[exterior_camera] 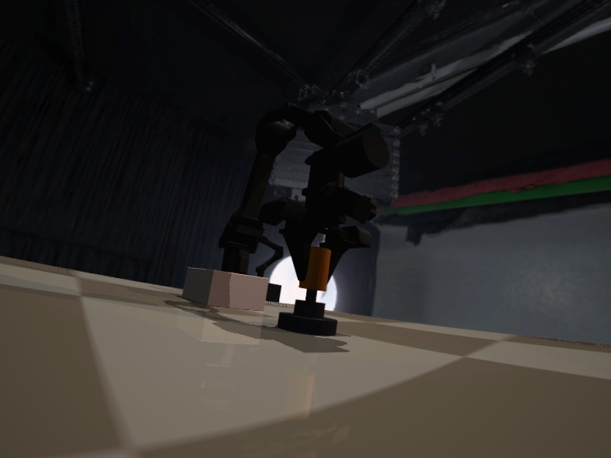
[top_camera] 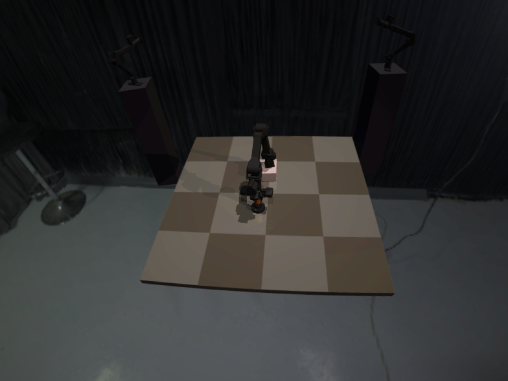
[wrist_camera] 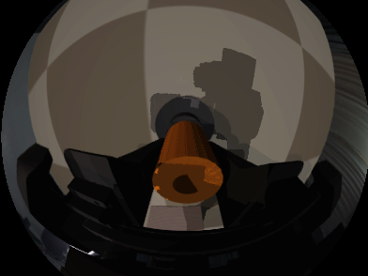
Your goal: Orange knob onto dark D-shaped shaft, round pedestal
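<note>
The orange knob is 20 mm above my gripper tip. Round my gripper tip: dark pedestal (40 mm below).
</note>
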